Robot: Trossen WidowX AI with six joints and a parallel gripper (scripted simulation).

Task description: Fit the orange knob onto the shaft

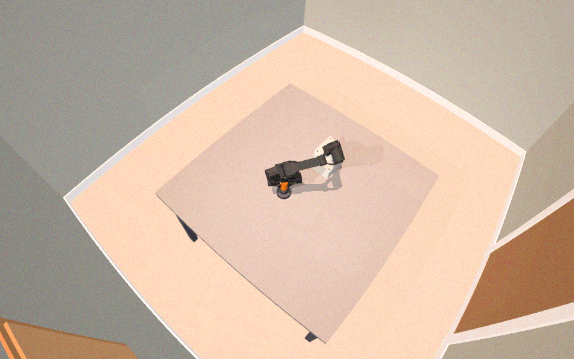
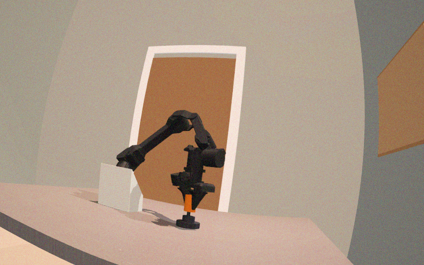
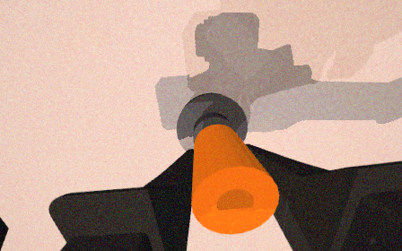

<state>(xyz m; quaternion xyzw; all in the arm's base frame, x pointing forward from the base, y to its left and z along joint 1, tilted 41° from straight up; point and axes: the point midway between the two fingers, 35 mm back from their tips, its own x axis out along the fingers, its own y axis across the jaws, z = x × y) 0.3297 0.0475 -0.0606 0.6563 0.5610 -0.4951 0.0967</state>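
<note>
My gripper tip is now 20 mm below the orange knob. The rest, counted from my gripper tip: pedestal 40 mm below.
</note>
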